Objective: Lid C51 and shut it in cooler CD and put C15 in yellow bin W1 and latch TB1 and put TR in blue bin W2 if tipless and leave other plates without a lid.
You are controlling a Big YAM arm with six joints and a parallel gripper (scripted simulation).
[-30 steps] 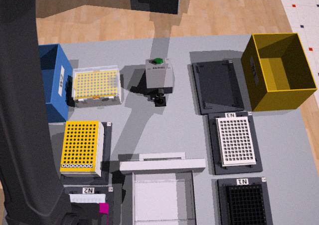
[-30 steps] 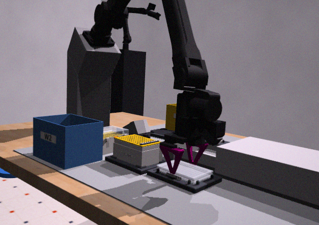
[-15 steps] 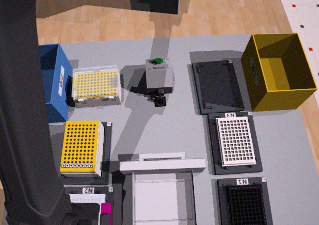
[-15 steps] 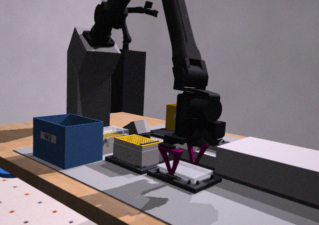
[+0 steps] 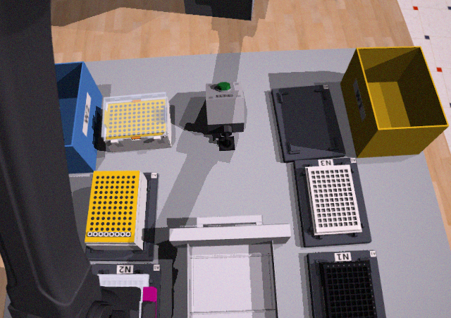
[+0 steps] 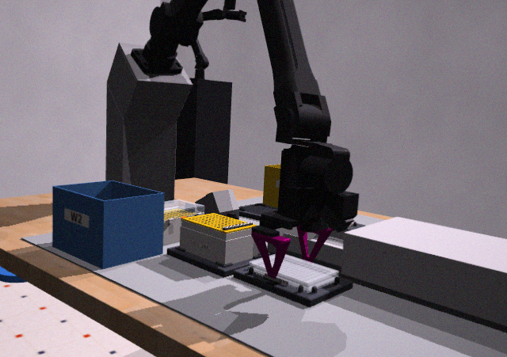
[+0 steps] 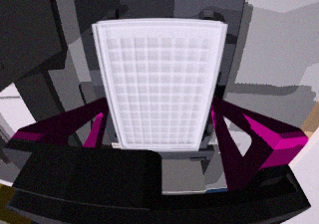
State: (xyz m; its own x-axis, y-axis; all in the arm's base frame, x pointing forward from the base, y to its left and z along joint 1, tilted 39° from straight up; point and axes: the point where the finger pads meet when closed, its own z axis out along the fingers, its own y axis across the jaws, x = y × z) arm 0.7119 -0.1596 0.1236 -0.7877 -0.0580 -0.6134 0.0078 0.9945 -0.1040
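Right now the plate lid is right at my hand. Round my hand: tip rack TR: 170 mm behind, 30 mm above, 20 mm to the right; clear plate: 10 mm below; nest N2: 20 mm below.
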